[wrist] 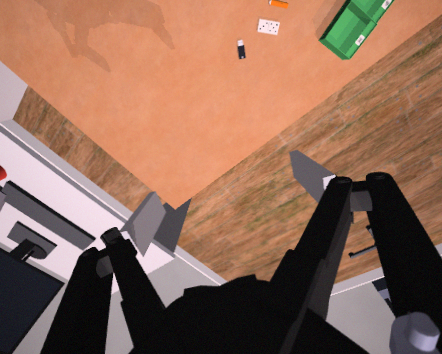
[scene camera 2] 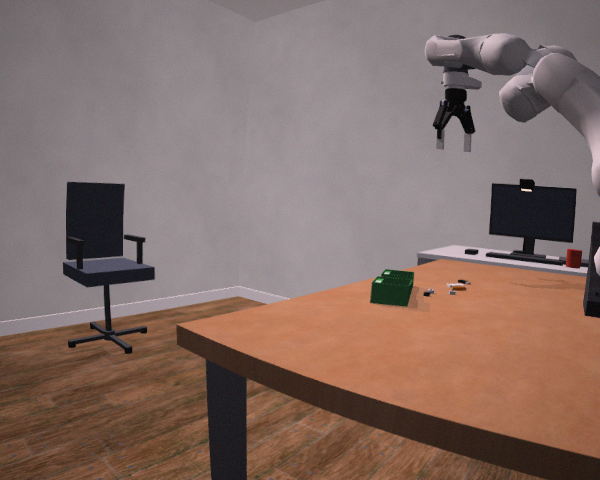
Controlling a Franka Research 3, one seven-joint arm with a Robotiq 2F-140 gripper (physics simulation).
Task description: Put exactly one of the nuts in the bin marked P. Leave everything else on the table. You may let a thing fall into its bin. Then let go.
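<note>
Two joined green bins [scene camera 2: 391,292] [wrist: 334,48] stand near the table's edge. Each has a white label, too small to read here. In the scene view two tiny grey pieces, one [scene camera 2: 430,290] near the bins and another [scene camera 2: 452,292] farther right, may be nuts; they are too small to tell. No nut shows in the wrist view. My gripper [scene camera 2: 453,145] [wrist: 223,184] is open and empty, pointing down high above the table. In the wrist view the bins are at the upper right, well away from my fingers.
On the table [scene camera 2: 350,345] [wrist: 150,125] lie a white domino [wrist: 268,27], a black USB stick [wrist: 241,49] and an orange piece [scene camera 2: 458,288] [wrist: 278,3]. A white desk with a monitor [scene camera 2: 532,212] [wrist: 30,300] and red mug [scene camera 2: 573,258] stands behind. A chair [scene camera 2: 95,220] stands left.
</note>
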